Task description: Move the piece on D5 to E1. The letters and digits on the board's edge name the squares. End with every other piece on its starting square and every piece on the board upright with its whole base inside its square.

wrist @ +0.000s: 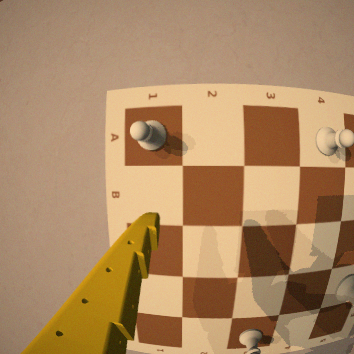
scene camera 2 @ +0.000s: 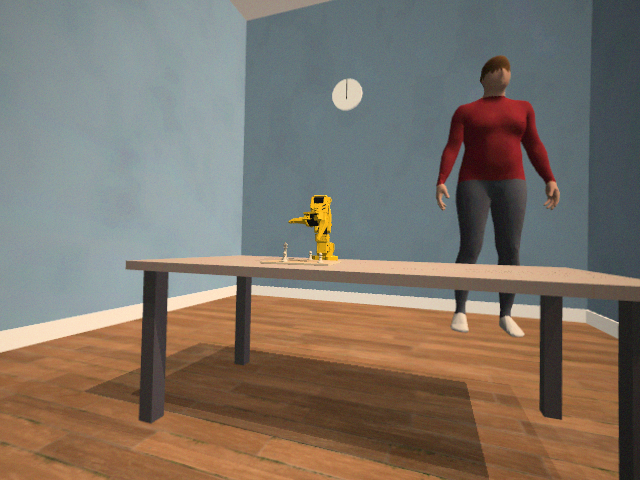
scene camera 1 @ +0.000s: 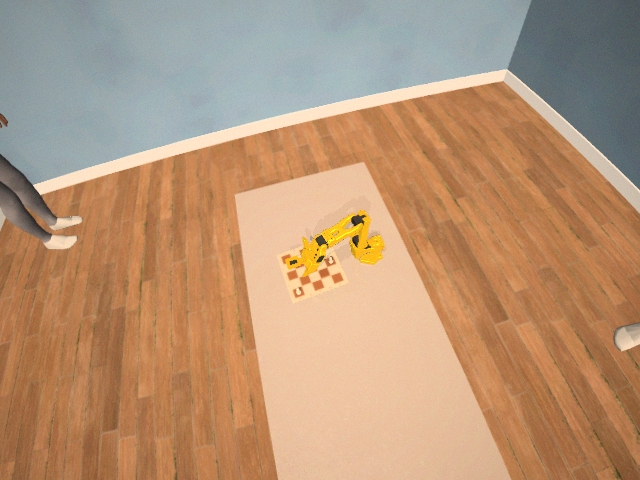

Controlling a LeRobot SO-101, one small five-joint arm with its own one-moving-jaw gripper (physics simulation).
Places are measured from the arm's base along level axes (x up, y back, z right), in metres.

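Where they show: hand, its tool point: [wrist: 158, 226] [scene camera 2: 317, 239] [scene camera 1: 303, 275]; arm's base, origin of its link: [scene camera 1: 363, 253].
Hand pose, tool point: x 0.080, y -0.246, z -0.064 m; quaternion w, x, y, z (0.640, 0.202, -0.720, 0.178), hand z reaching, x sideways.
Each offset is from my tool point to the top centre of the thing. "spot": to the spot under its first point. Level surfaces: height alone.
The white piece on D5 @[spot: dy +0.063, dx -0.064, dz +0.137 m] [wrist: 347, 288] shows partly at the right edge of the wrist view; its type is unclear. The dark E1 square @[spot: dy +0.117, dx -0.074, dz -0.007 m] [wrist: 159, 330] [scene camera 1: 337, 277] of the board @[dy +0.035, dx -0.074, dz +0.060 m] [wrist: 116, 165] [scene camera 1: 310, 288] holds no piece. My gripper [scene camera 1: 305, 256] [scene camera 2: 305, 228] is fully open and empty, high above the board. Its one notched jaw [wrist: 110, 295] shows in the wrist view, its tip drawn over the B1/C1 border, left of D5. White pawns stand upright on A1 @[dy -0.034, dx -0.042, dz -0.023 m] [wrist: 150, 135] [scene camera 1: 298, 291] and A4 @[dy -0.043, dx -0.042, dz +0.093 m] [wrist: 328, 141]. The arm hides D5 in scene camera 1.
A white piece on E3 @[dy +0.114, dx -0.042, dz +0.067 m] [wrist: 250, 337] [scene camera 1: 330, 259] stands at the board side nearest the arm base [scene camera 1: 368, 250]. The board lies on the long table @[dx -0.080 m] [scene camera 1: 351, 372] [scene camera 2: 413, 272]. A person in red [scene camera 2: 493, 139] stands beyond the table.
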